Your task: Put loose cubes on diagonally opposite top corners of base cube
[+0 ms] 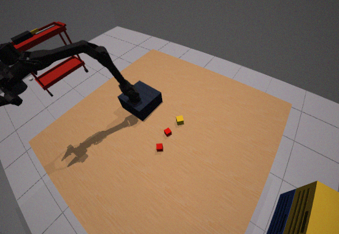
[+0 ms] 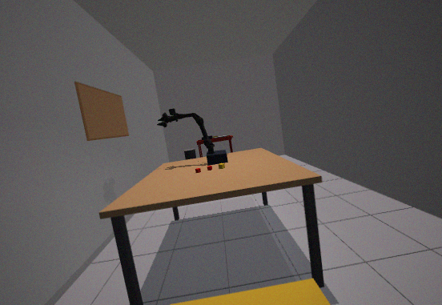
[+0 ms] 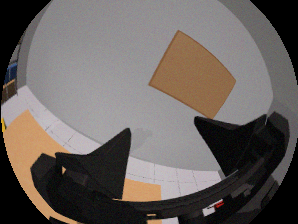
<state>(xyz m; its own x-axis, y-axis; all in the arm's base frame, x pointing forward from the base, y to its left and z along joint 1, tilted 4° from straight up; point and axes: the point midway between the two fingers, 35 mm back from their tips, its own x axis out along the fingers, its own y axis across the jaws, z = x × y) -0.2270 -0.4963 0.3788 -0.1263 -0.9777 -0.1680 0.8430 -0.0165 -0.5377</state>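
Now: gripper tip 55 cm to the right of the yellow base cube, 51 cm short of it and 49 cm above it. Also, from my gripper tip: red cube (50 cm below, 49 cm ahead, 34 cm to the left).
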